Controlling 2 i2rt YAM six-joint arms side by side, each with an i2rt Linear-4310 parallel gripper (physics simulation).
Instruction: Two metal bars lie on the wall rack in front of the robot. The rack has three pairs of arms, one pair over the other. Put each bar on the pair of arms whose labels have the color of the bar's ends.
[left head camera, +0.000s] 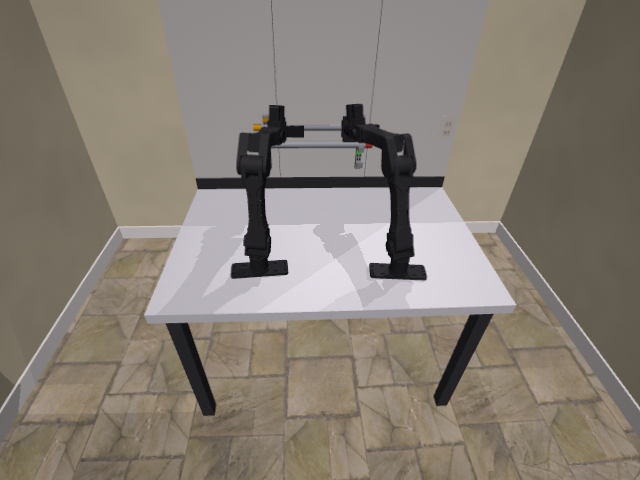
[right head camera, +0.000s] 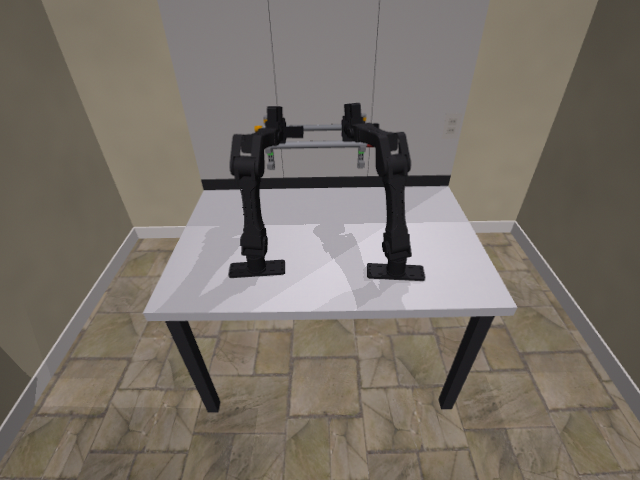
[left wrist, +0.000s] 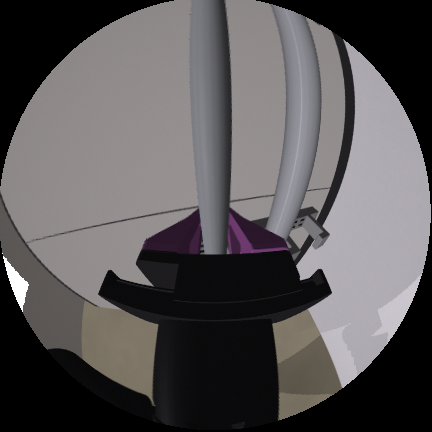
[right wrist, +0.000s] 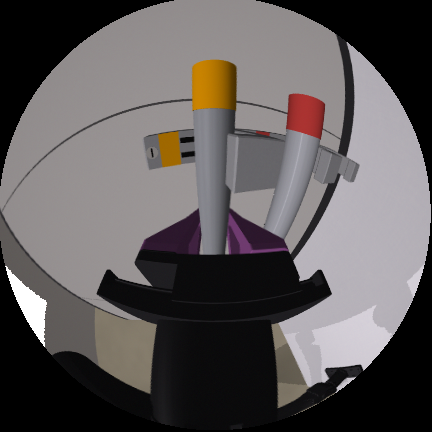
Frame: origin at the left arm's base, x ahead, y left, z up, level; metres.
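Where they show: left gripper, fingertip midpoint: (left wrist: 214, 212); right gripper, fingertip midpoint: (right wrist: 213, 212); left arm's base, origin of the base link: (left head camera: 259, 270) (right head camera: 257, 269); right arm's base, origin of the base link: (left head camera: 397, 272) (right head camera: 395, 272).
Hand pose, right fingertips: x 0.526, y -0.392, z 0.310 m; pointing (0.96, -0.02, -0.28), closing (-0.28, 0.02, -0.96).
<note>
Things, the pixels of their centre, and the offset from my right fingertips. "*": a spot on its surface instead. Level surfaces: height alone.
- orange-ended bar, body centre: (left wrist: 208, 33) (right wrist: 213, 281) (left head camera: 314, 127) (right head camera: 315, 127) dy +0.138, dx -0.004, dz +0.005 m
- red-ended bar, body centre: (left wrist: 300, 57) (right wrist: 253, 272) (left head camera: 314, 144) (right head camera: 316, 144) dy +0.137, dx -0.012, dz -0.068 m
- wall rack, body centre: (right wrist: 297, 152) (right head camera: 362, 144) (left head camera: 360, 145) dy -0.064, dx -0.021, dz -0.073 m
- orange label, surface spot: (right wrist: 170, 150) * dy -0.064, dx -0.005, dz +0.032 m
- white table, its level: dz -0.310 m
- dark strip, surface spot: (left head camera: 317, 182) (right head camera: 320, 182) * dy +0.119, dx +0.029, dz -0.279 m
The orange-ended bar (left head camera: 323, 127) (right head camera: 322, 127) (left wrist: 211, 100) (right wrist: 215, 150) is held roughly level in front of the rack's upper part. My left gripper (left wrist: 214, 212) and my right gripper (right wrist: 213, 212) are both shut on it, with purple fingers on either side. The red-ended bar (left head camera: 320, 145) (right head camera: 320, 145) (left wrist: 302, 100) (right wrist: 298, 160) lies lower on the wall rack (left head camera: 357, 164) (right head camera: 270, 165) (right wrist: 257, 165), just above the green labels (right head camera: 270, 155). An orange label (right wrist: 170, 150) shows at the rack's top, beyond the held bar. The arms hide much of the rack; contact between the held bar and the upper pair cannot be told.
The white table (left head camera: 320, 294) (right head camera: 320, 294) carries both arm bases. A dark strip (left head camera: 320, 182) (right head camera: 320, 182) runs along the table's back edge. The grey wall (left head camera: 325, 62) (right head camera: 325, 62) stands behind the rack, with outlets (left head camera: 447, 128) (right head camera: 451, 125) at the right.
</note>
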